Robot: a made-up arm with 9 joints.
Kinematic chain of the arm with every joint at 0, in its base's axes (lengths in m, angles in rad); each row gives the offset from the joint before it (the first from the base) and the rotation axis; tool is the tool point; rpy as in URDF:
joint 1: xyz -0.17 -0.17 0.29 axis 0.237 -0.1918 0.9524
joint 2: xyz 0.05 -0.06 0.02 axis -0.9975 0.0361 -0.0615
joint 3: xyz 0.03 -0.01 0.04 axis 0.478 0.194 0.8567
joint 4: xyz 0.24 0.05 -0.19 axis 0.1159 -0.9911 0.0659
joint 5: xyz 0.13 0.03 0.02 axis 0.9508 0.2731 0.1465
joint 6: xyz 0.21 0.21 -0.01 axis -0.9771 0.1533 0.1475
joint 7: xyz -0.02 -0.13 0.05 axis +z
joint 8: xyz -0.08 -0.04 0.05 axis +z
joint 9: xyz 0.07 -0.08 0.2 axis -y
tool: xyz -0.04 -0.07 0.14 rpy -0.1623 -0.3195 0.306
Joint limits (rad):
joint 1: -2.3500..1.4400
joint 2: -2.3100..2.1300
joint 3: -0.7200..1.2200
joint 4: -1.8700..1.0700
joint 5: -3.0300..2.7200
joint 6: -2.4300..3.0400
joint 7: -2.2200..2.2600
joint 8: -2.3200..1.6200
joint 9: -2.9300..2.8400
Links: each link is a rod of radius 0.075 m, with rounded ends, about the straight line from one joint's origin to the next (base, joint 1, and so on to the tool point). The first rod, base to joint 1, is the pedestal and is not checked.
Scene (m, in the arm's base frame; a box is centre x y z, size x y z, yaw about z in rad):
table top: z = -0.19
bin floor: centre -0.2 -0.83 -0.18 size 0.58 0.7 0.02 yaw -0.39
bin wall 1: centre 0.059 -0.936 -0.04 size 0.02 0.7 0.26 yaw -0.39
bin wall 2: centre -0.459 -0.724 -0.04 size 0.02 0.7 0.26 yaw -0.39
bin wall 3: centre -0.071 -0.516 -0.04 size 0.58 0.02 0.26 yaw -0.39
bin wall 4: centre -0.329 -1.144 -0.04 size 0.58 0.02 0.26 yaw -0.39
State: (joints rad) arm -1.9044 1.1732 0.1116 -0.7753 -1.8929 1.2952 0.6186 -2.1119 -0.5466
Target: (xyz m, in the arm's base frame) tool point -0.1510 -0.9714 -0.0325
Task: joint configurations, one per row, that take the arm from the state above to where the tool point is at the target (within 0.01 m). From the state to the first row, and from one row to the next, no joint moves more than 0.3 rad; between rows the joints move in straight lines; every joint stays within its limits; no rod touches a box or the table.
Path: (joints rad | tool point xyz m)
1: -1.9571 1.3192 -0.0547 -0.8212 -1.6095 1.0980 0.4617 -1.9583 -0.3862 | -1.0950 -0.2072 0.0633
2: -2.0097 1.4651 -0.2210 -0.8672 -1.3261 0.9007 0.3049 -1.8047 -0.2258 | -1.0610 -0.3475 0.1669
3: -2.0624 1.6111 -0.3874 -0.9131 -1.0427 0.7035 0.1480 -1.6511 -0.0654 | -0.9905 -0.5117 0.3284
4: -2.1151 1.7571 -0.5537 -0.9591 -0.7593 0.5063 -0.0089 -1.4976 0.0950 | -0.8486 -0.6607 0.5000
5: -2.1678 1.9031 -0.7200 -1.0050 -0.4759 0.3091 -0.1657 -1.3440 0.2554 | -0.6369 -0.7712 0.6180
6: -2.0132 1.6580 -0.7158 -0.8909 -0.6359 0.2968 0.0663 -1.5095 -0.0009 | -0.5655 -0.8535 0.5143
7: -1.8587 1.4130 -0.7115 -0.7768 -0.7960 0.2845 0.2983 -1.6750 -0.2572 | -0.4537 -0.9214 0.4173
8: -1.7042 1.1679 -0.7073 -0.6626 -0.9561 0.2722 0.5304 -1.8405 -0.5136 | -0.3110 -0.9630 0.3358
9: -1.5496 0.9229 -0.7030 -0.5485 -1.1161 0.2599 0.7624 -2.0060 -0.7699 | -0.1510 -0.9714 0.2760
10: -1.4095 0.9202 -0.4427 -0.5221 -1.2298 0.5022 0.7649 -2.0040 -0.7302 | -0.1509 -0.9714 -0.0325

